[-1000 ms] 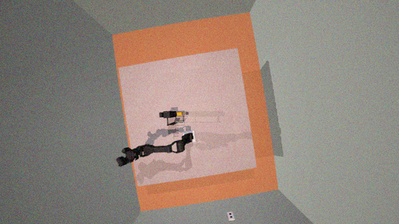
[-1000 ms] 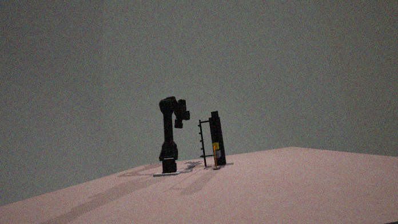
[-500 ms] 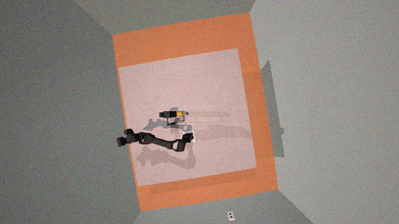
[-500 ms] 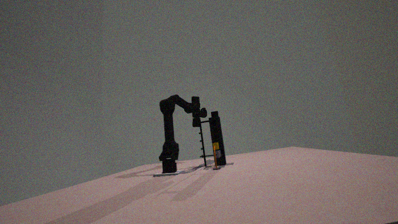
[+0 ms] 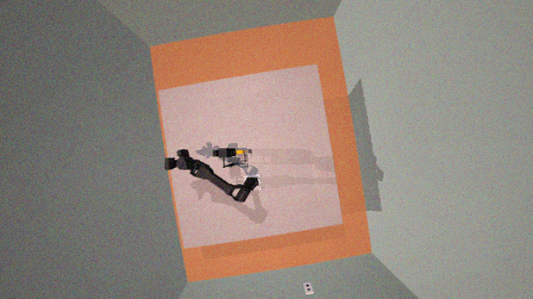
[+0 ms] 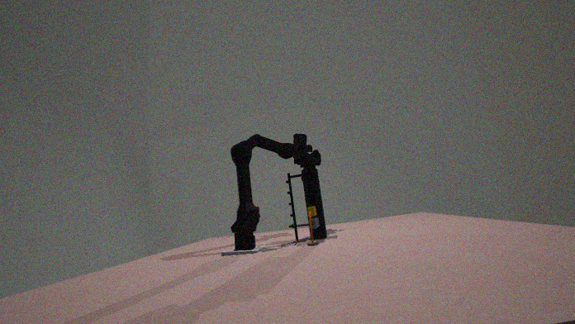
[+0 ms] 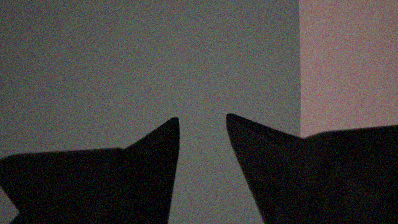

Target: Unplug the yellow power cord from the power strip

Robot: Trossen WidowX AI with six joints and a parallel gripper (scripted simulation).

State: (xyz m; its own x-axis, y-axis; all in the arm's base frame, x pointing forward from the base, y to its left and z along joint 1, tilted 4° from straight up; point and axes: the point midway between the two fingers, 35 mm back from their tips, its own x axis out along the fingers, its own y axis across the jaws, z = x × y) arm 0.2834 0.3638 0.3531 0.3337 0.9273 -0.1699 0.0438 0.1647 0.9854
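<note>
The yellow plug lies 370 mm to the right of my gripper tip, 200 mm below it and 50 mm behind it.
</note>
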